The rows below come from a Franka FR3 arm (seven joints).
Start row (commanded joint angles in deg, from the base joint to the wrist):
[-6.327 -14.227 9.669 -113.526 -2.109 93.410 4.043]
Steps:
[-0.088 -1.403 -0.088 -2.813 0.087 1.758 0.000]
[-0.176 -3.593 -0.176 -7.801 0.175 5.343 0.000]
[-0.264 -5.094 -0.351 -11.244 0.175 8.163 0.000]
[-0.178 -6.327 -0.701 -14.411 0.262 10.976 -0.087]
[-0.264 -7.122 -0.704 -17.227 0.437 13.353 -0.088]
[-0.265 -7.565 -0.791 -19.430 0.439 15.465 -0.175]
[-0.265 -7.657 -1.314 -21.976 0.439 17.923 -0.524]
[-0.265 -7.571 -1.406 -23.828 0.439 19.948 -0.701]
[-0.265 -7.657 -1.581 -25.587 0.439 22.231 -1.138]
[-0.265 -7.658 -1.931 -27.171 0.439 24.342 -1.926]
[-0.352 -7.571 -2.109 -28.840 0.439 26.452 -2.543]
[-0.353 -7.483 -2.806 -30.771 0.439 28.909 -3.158]
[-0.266 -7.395 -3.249 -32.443 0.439 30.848 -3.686]
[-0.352 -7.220 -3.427 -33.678 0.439 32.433 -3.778]
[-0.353 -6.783 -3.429 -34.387 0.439 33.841 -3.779]
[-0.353 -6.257 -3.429 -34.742 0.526 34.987 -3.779]
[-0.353 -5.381 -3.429 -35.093 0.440 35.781 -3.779]
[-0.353 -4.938 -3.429 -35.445 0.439 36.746 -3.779]
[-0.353 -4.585 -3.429 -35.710 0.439 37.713 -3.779]
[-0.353 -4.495 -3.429 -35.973 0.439 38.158 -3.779]
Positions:
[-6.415 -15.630 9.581 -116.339 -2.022 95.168 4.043]
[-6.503 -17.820 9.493 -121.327 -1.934 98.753 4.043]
[-6.591 -19.321 9.318 -124.770 -1.934 101.573 4.043]
[-6.505 -20.554 8.968 -127.937 -1.847 104.386 3.956]
[-6.591 -21.349 8.965 -130.753 -1.672 106.763 3.955]
[-6.592 -21.792 8.878 -132.956 -1.670 108.875 3.868]
[-6.592 -21.884 8.355 -135.502 -1.670 111.333 3.519]
[-6.592 -21.798 8.263 -137.354 -1.670 113.358 3.342]
[-6.592 -21.884 8.088 -139.113 -1.670 115.641 2.905]
[-6.592 -21.885 7.738 -140.697 -1.670 117.752 2.117]
[-6.679 -21.798 7.560 -142.366 -1.670 119.862 1.500]
[-6.680 -21.710 6.863 -144.297 -1.670 122.319 0.885]
[-6.593 -21.622 6.420 -145.969 -1.670 124.258 0.357]
[-6.679 -21.447 6.242 -147.204 -1.670 125.843 0.265]
[-6.680 -21.010 6.240 -147.913 -1.670 127.251 0.264]
[-6.680 -20.484 6.240 -148.268 -1.583 128.397 0.264]
[-6.680 -19.608 6.240 -148.619 -1.669 129.191 0.264]
[-6.680 -19.165 6.240 -148.971 -1.670 130.156 0.264]
[-6.680 -18.812 6.240 -149.236 -1.670 131.123 0.264]
[-6.680 -18.722 6.240 -149.499 -1.670 131.568 0.264]

